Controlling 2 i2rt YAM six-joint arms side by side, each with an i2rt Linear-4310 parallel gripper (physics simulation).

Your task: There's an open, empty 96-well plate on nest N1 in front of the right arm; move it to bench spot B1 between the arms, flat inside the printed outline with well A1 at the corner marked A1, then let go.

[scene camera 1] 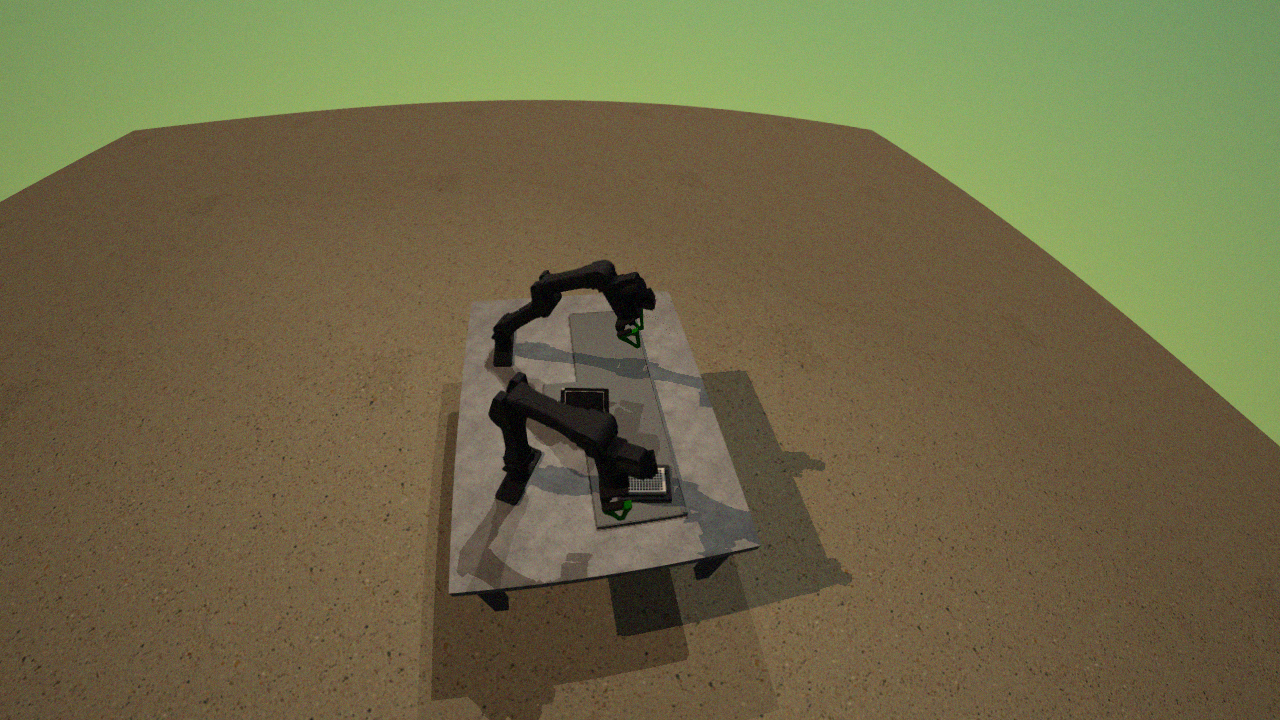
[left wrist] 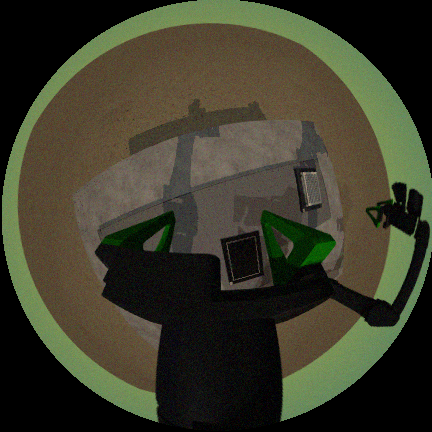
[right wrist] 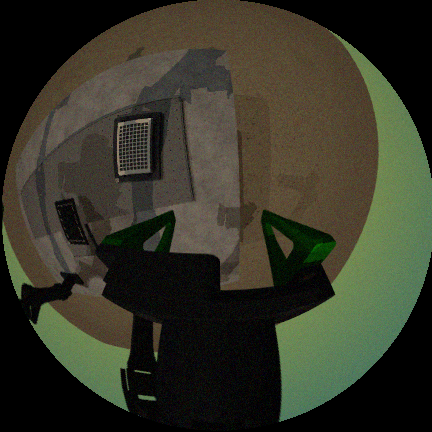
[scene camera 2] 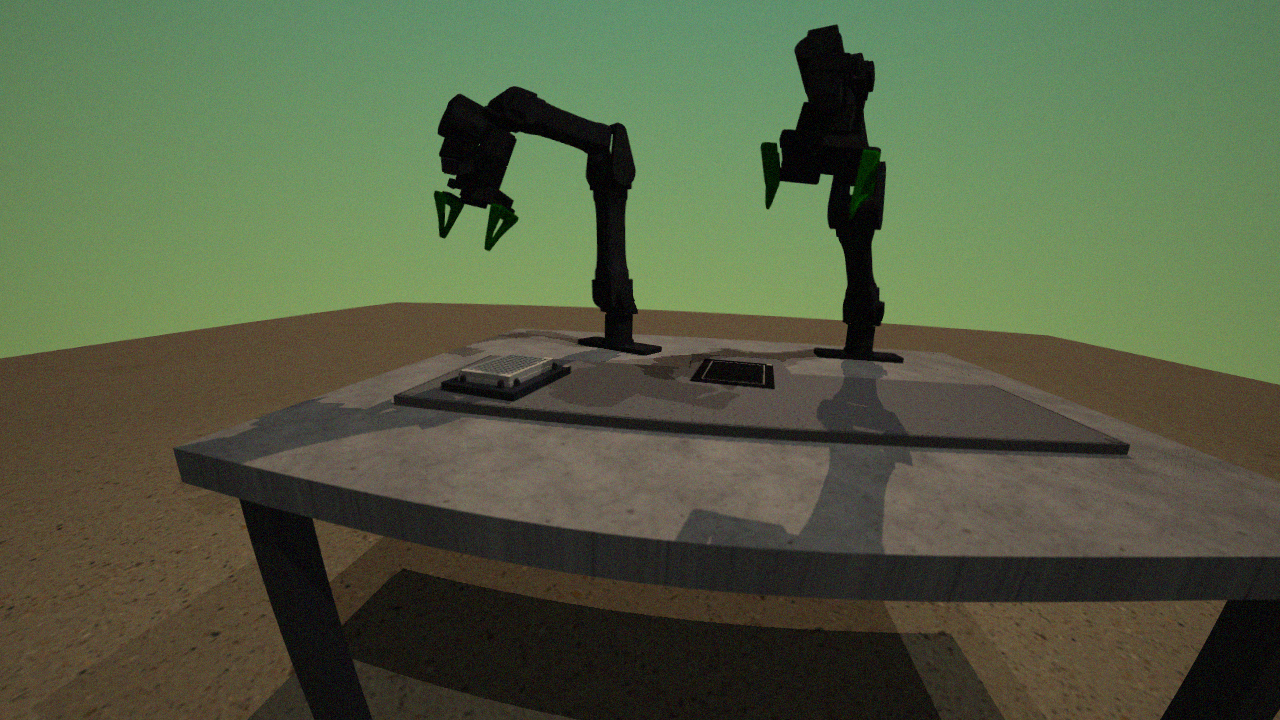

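Seen in the pictures: left gripper, fingertip midpoint: (scene camera 1: 640,338) (left wrist: 217,214) (scene camera 2: 807,211); right gripper, fingertip midpoint: (scene camera 1: 619,503) (left wrist: 371,206) (right wrist: 217,214) (scene camera 2: 464,243); left arm's base, link origin: (scene camera 1: 504,347) (right wrist: 70,277) (scene camera 2: 857,357); right arm's base, link origin: (scene camera 1: 519,474) (scene camera 2: 618,347).
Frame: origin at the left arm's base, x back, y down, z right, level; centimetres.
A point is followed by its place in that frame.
The pale 96-well plate (scene camera 1: 647,483) {x -46.4, y -3.6, z 64.0 cm} (scene camera 2: 508,368) {x -47.7, y -3.7, z 62.0 cm} (left wrist: 311,189) {x -45.2, y -3.8, z 62.0 cm} (right wrist: 135,146) {x -45.5, y -3.9, z 63.6 cm} lies flat on the dark nest N1 (scene camera 2: 483,388) {x -53.9, y -2.4, z 62.5 cm} (right wrist: 157,145) {x -44.9, y -2.5, z 68.4 cm}. Spot B1 (scene camera 1: 586,396) {x -30.8, y -1.4, z 27.5 cm} (scene camera 2: 733,372) {x -30.8, y -1.5, z 30.4 cm} (left wrist: 243,256) {x -30.7, y -1.5, z 30.1 cm} (right wrist: 71,221) {x -30.3, y -1.5, z 31.9 cm} is a black pad with a thin pale outline and bears no plate; my right arm partly hides it in scene camera 1. My right gripper (scene camera 1: 619,512) {x -34.8, y -21.9, z 77.2 cm} (scene camera 2: 465,242) {x -34.8, y -21.9, z 77.2 cm} (right wrist: 217,214) {x -34.8, y -21.9, z 77.2 cm} is open and empty, high above the table; the plate shows up and left of its fingers in the right wrist view. My left gripper (scene camera 1: 635,334) {x -48.3, y -25.5, z 23.7 cm} (scene camera 2: 810,212) {x -48.3, y -25.5, z 23.7 cm} (left wrist: 217,214) {x -48.3, y -25.5, z 23.7 cm} is open, empty and high up.
N1 and B1 are on a thin grey board (scene camera 1: 608,331) {x -42.2, y -1.3, z -5.2 cm} (scene camera 2: 984,416) {x -45.8, y -1.3, z -3.6 cm} on the table (scene camera 1: 528,555) {x -9.8, y 0.0, z 81.5 cm} (scene camera 2: 572,483) {x -69.9, y 0.0, z 44.6 cm}. The right forearm (scene camera 1: 563,419) {x -22.6, y -48.3, z 68.8 cm} passes above the board near B1. The right arm also shows at the right edge of the left wrist view. Arm shadows cross the table.
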